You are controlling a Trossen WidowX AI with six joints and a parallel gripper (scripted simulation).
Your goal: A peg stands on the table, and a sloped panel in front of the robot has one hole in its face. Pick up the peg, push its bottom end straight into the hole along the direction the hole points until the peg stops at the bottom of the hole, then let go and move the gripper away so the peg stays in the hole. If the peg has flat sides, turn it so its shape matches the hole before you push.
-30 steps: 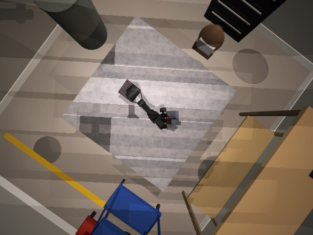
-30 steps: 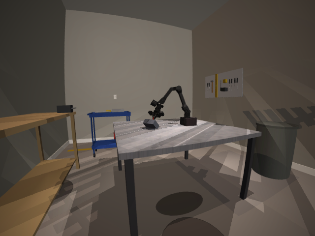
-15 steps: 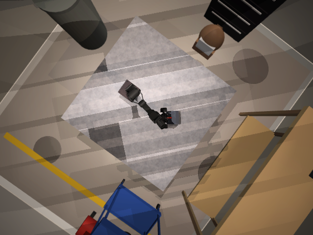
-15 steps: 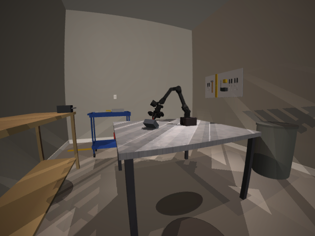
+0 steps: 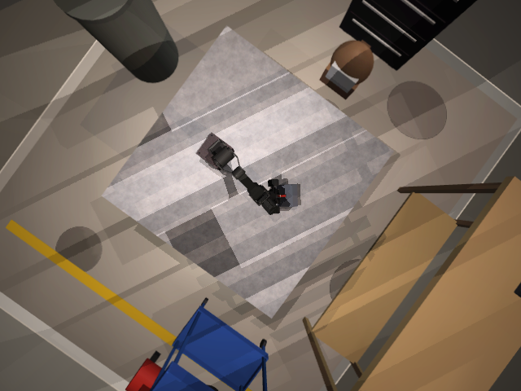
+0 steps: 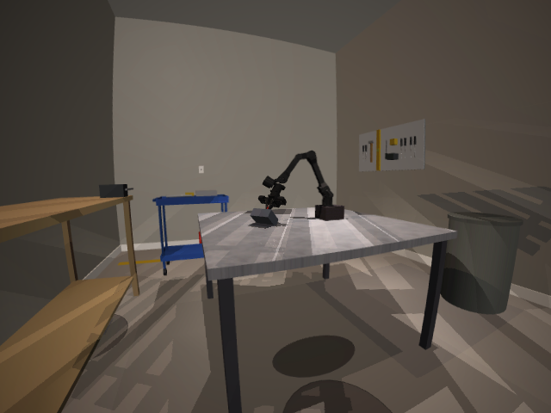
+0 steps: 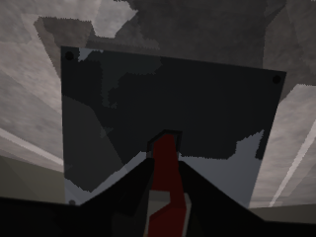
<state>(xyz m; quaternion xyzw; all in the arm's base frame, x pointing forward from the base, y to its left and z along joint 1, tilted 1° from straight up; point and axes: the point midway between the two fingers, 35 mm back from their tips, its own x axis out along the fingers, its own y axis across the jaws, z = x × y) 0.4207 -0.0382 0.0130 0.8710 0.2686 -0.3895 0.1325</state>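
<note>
Right now my gripper tip is 40 mm above the grey sloped panel, 30 mm short of it and 20 mm to the right of it. The rest, counted from my gripper tip: red peg 10 mm to the right, 10 mm behind, 10 mm above.
</note>
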